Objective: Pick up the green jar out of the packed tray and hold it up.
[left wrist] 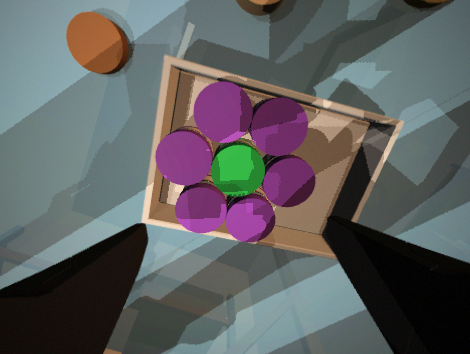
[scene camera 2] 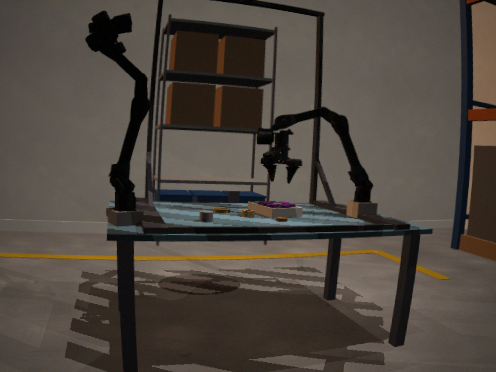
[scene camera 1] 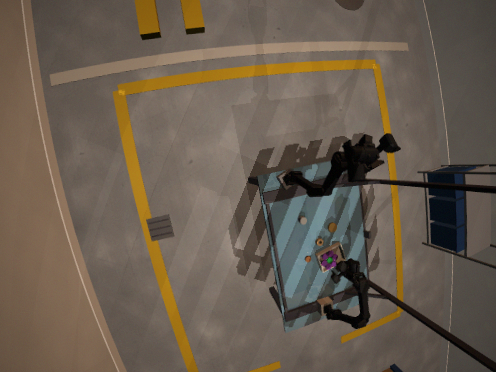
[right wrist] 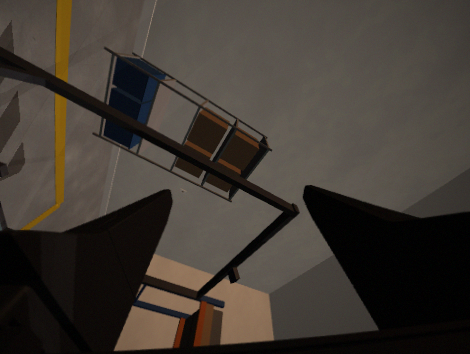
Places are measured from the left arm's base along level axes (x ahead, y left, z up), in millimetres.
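Pixels of known places: left gripper, between the fingertips: (left wrist: 238, 227) (scene camera 2: 280, 182) (scene camera 1: 336, 265); right gripper, between the fingertips: (scene camera 1: 391, 155) (right wrist: 239, 193); left arm's base, origin of its link: (scene camera 2: 362, 201) (scene camera 1: 327, 308); right arm's base, origin of its link: (scene camera 2: 124, 209) (scene camera 1: 288, 179).
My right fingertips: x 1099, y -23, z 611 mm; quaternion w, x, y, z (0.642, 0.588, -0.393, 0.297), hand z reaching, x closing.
Note:
For each thing: its top centre in the pictures, then the offset to it from my right fingertips.
- green jar, centre of its top: (left wrist: 238, 171) (scene camera 2: 278, 203) (scene camera 1: 329, 260) dz -630, dx -722, dy -39 mm
- tray, centre of its top: (left wrist: 265, 175) (scene camera 2: 274, 204) (scene camera 1: 332, 258) dz -639, dx -716, dy -65 mm
- orange disc, centre of its top: (left wrist: 95, 43) (scene camera 2: 281, 217) (scene camera 1: 308, 259) dz -666, dx -686, dy +112 mm
- small tan ring, centre of its top: (scene camera 2: 248, 210) (scene camera 1: 320, 242) dz -653, dx -578, dy +13 mm
- larger tan disc, centre of its top: (scene camera 2: 221, 208) (scene camera 1: 332, 227) dz -666, dx -497, dy -108 mm
- grey cylinder, centre of its top: (scene camera 2: 206, 211) (scene camera 1: 303, 220) dz -643, dx -388, dy +126 mm
The green jar (scene camera 1: 330, 260) (scene camera 2: 278, 204) (left wrist: 238, 170) stands in the tray (scene camera 1: 318, 257) (scene camera 2: 286, 212) (left wrist: 162, 100), ringed closely by several purple jars (left wrist: 223, 111). The tray's right part in the left wrist view holds bare floor. My left gripper (scene camera 2: 281, 180) (left wrist: 238, 227) is open and empty, pointing down well above the tray. In the left wrist view its fingertips show to either side, lower than the green jar, near the tray's lower rim. My right gripper (scene camera 2: 102, 31) (right wrist: 239, 193) is open and empty, raised high at the other end of the table.
An orange disc (scene camera 1: 308, 259) (scene camera 2: 281, 219) (left wrist: 96, 42), a small tan ring (scene camera 1: 319, 242) (scene camera 2: 248, 213), a larger tan disc (scene camera 1: 332, 227) (scene camera 2: 221, 210) and a grey cylinder (scene camera 1: 302, 220) (scene camera 2: 206, 216) lie outside the tray. A dark frame post (scene camera 2: 318, 65) rises behind the table.

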